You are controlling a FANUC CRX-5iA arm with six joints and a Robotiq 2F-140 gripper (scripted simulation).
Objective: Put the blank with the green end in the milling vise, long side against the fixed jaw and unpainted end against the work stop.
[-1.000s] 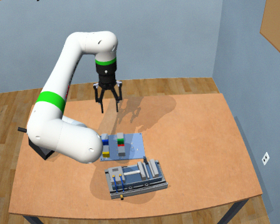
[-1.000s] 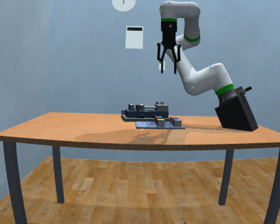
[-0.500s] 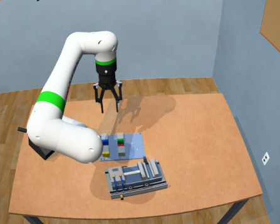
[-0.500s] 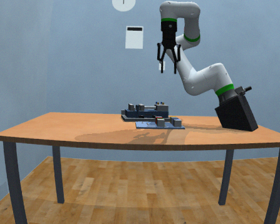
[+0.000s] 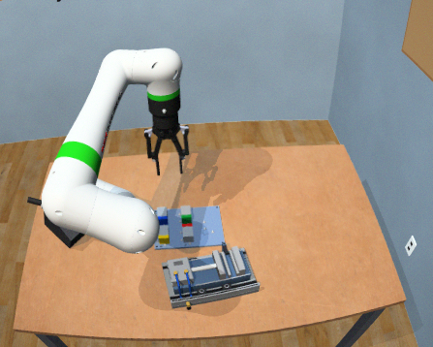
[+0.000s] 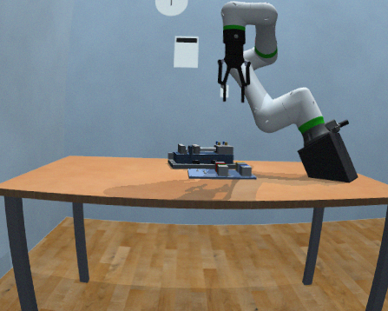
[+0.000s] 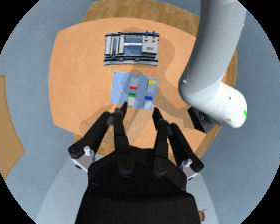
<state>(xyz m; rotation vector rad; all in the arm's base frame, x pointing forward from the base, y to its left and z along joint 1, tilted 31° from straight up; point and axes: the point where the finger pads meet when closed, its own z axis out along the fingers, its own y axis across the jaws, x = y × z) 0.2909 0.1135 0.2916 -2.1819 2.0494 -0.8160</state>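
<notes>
Right now the green-ended blank is 40 mm ahead of my hand, 40 mm to the left of it and 290 mm below it. The rest, counted from my hand: yellow-ended blank: 50 mm behind, 40 mm to the right, 290 mm below; red-ended blank: 40 mm ahead, 40 mm to the right, 290 mm below; blue-ended blank: 50 mm behind, 50 mm to the left, 290 mm below.
</notes>
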